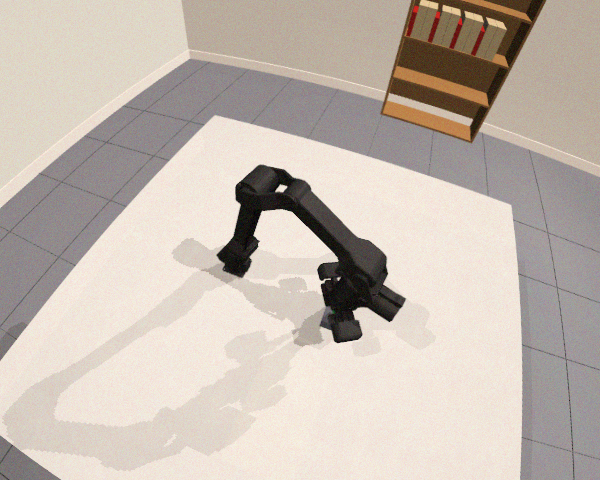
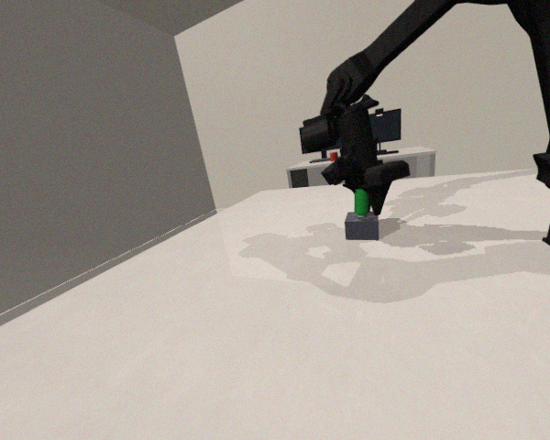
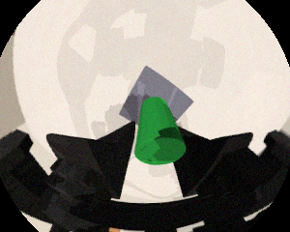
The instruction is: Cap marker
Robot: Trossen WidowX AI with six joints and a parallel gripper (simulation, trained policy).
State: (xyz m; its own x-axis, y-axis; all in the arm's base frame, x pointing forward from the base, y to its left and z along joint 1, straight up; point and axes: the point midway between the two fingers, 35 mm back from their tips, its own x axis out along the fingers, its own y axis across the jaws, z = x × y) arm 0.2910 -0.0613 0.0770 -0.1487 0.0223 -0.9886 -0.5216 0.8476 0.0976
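My gripper tip is now 30 mm below the green cap, 20 mm short of it and 10 mm to the right of it. Round my gripper tip: grey holder block 20 mm below, 20 mm ahead, 10 mm to the left.
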